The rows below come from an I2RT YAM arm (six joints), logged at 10 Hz.
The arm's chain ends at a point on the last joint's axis. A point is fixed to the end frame.
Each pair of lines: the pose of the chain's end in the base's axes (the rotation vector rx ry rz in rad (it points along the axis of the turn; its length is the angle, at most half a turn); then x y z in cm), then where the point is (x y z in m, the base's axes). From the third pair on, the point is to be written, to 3 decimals.
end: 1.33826 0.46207 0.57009 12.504 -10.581 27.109
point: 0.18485 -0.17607 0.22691
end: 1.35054 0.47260 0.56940 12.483 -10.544 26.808
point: 0.18445 -0.17498 0.22254
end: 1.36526 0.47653 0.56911 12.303 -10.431 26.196
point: 0.182 -0.173 0.215
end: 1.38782 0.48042 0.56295 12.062 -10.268 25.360
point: 0.179 -0.171 0.205
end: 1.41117 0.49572 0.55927 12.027 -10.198 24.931
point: 0.178 -0.169 0.198
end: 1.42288 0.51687 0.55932 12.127 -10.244 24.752
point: 0.179 -0.168 0.195
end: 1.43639 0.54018 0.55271 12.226 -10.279 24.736
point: 0.179 -0.168 0.193
